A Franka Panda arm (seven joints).
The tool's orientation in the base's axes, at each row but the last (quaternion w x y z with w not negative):
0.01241 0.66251 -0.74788 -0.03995
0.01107 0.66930 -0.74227 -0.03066
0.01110 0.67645 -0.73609 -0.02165
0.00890 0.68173 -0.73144 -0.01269
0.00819 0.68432 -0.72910 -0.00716
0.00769 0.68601 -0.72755 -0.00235
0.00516 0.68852 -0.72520 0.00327
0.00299 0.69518 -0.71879 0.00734
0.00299 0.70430 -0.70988 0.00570
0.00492 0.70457 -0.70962 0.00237
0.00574 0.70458 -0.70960 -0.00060
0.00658 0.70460 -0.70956 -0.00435
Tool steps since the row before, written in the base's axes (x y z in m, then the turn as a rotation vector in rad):
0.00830 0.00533 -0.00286 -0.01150 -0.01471 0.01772
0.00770 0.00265 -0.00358 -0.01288 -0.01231 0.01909
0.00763 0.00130 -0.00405 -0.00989 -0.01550 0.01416
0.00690 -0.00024 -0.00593 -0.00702 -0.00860 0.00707
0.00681 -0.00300 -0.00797 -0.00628 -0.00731 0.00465
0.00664 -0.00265 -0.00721 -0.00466 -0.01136 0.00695
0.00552 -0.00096 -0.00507 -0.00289 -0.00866 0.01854
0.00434 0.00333 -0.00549 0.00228 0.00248 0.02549
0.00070 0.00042 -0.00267 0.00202 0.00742 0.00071
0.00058 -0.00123 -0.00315 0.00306 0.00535 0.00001
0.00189 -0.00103 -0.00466 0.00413 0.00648 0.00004
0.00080 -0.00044 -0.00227 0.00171 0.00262 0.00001
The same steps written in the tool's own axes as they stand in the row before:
-0.00620 -0.00780 0.00249 0.01538 0.01098 -0.01747
-0.00335 -0.00759 0.00321 0.01311 0.01268 -0.01869
-0.00189 -0.00768 0.00372 0.01610 0.00921 -0.01395
-0.00022 -0.00708 0.00572 0.00904 0.00661 -0.00691
0.00255 -0.00716 0.00782 0.00770 0.00590 -0.00451
0.00220 -0.00688 0.00713 0.01167 0.00408 -0.00680
0.00061 -0.00557 0.00506 0.00902 0.00248 -0.01843
-0.00355 -0.00419 0.00547 -0.00218 -0.00236 -0.02551
-0.00046 -0.00069 0.00267 -0.00743 -0.00196 -0.00079
0.00119 -0.00060 0.00316 -0.00537 -0.00302 -0.00008
0.00098 -0.00194 0.00465 -0.00651 -0.00408 -0.00012
0.00043 -0.00084 0.00226 -0.00263 -0.00169 -0.00004

